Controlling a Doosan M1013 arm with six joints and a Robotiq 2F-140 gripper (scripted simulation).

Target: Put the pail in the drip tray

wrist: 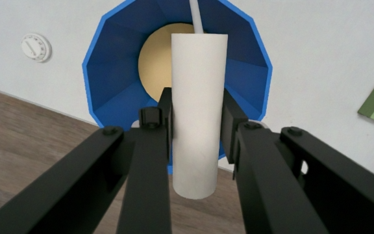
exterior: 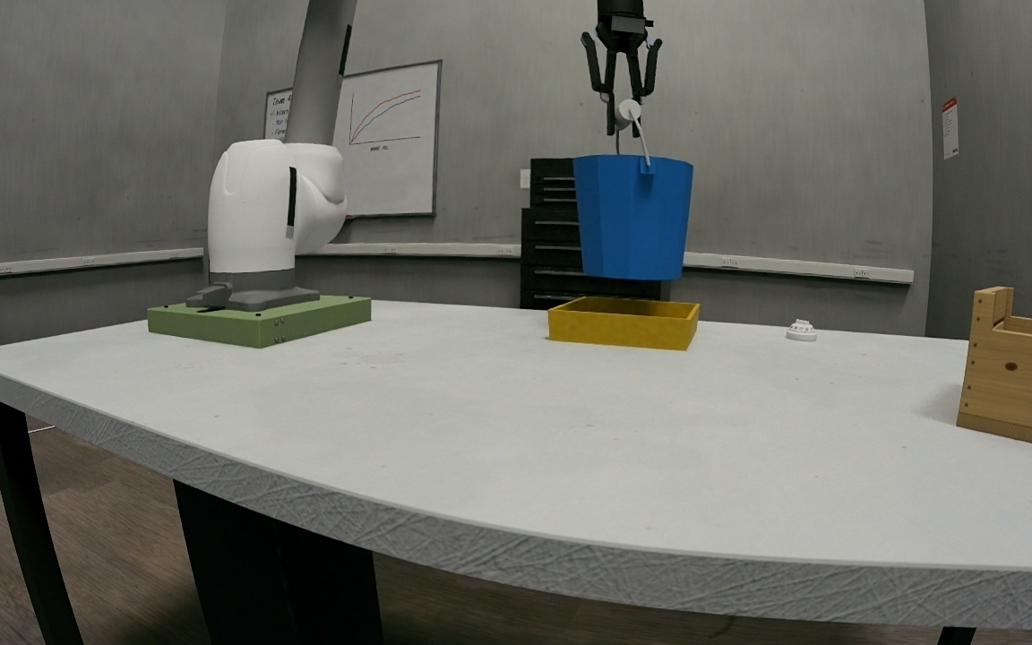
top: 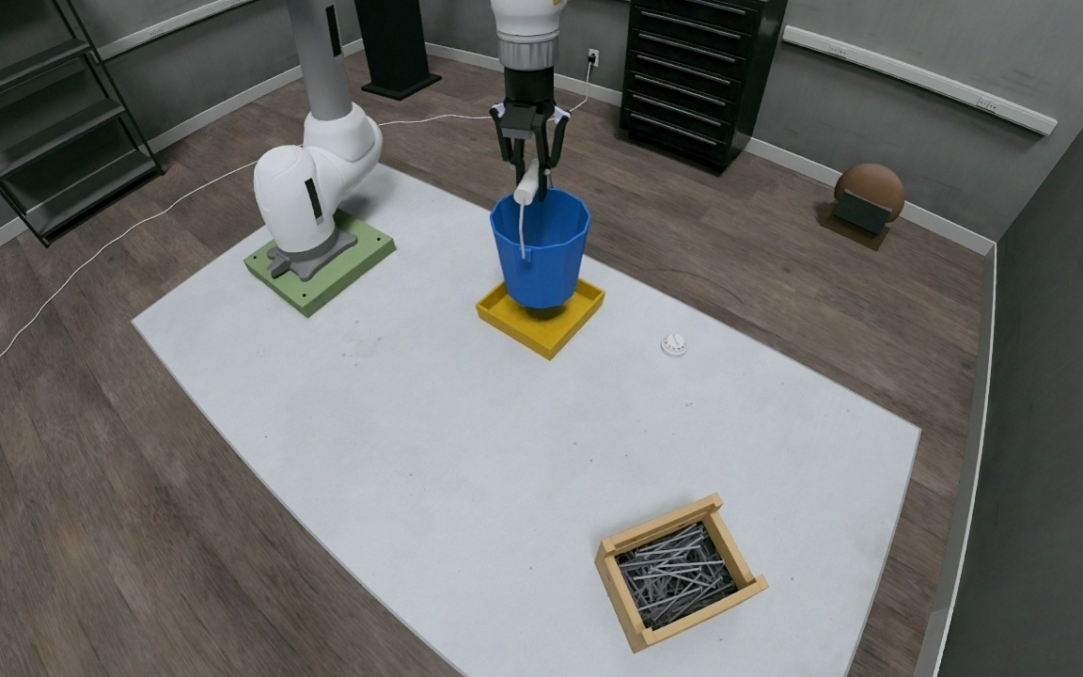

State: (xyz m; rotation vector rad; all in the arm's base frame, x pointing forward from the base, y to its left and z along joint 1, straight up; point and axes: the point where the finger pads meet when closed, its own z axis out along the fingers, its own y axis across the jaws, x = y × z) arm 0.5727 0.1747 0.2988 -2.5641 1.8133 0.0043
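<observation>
Now: the pail handle 30 mm below my hand. Round my hand: blue pail 100 mm below, 10 mm ahead; then small white knob 330 mm below, 300 mm ahead, 80 mm to the left; then yellow drip tray 330 mm below, 10 mm ahead.
</observation>
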